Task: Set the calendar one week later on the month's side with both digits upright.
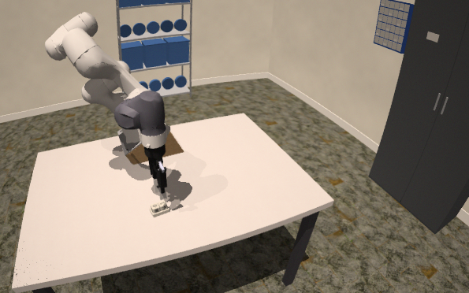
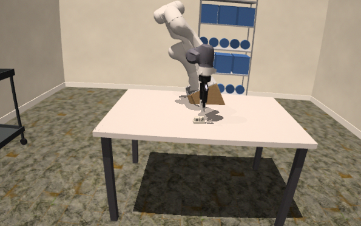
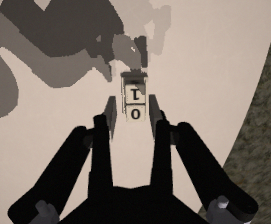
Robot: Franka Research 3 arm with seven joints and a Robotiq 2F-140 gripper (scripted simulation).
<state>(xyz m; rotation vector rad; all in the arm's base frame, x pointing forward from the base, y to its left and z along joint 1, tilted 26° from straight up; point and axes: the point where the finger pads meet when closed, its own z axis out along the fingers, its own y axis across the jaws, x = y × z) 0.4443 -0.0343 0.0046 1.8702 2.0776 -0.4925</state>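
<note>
Right now my hand is 9 cm above the cube. From my hand the other things lie so: grey tray 2 cm to the right, 10 cm below.
</note>
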